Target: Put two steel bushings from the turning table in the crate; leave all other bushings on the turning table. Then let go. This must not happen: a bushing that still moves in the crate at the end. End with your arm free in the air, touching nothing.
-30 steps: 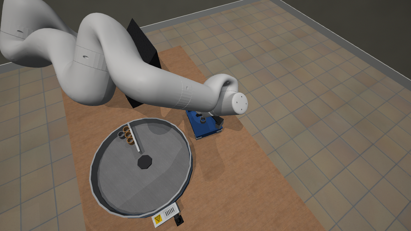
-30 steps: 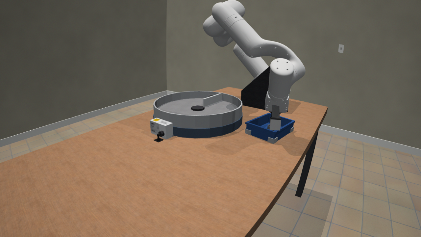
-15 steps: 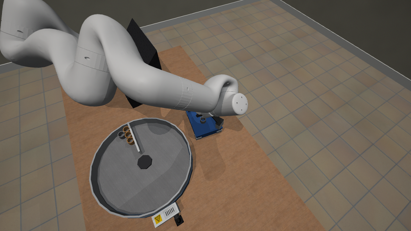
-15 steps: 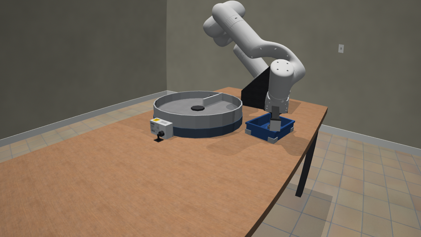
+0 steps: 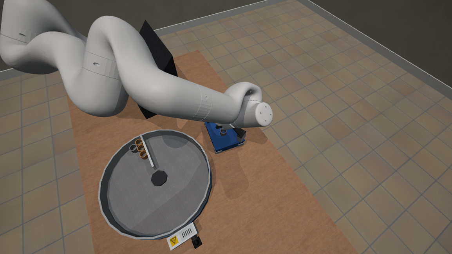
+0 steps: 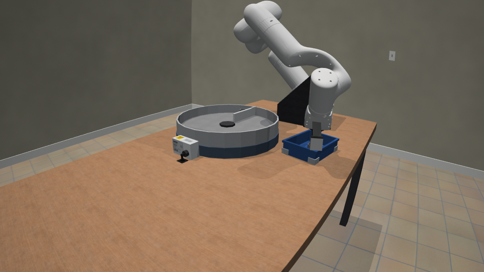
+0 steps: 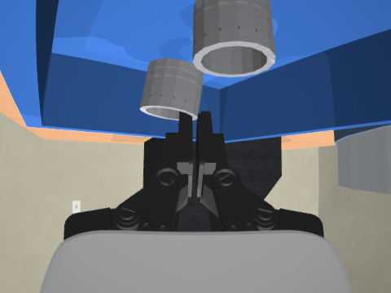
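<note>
My hand is 40 mm short of the blue crate and 40 mm above it. Also, from my hand: grey turning table: 120 mm ahead, 340 mm to the right, 10 mm below.
</note>
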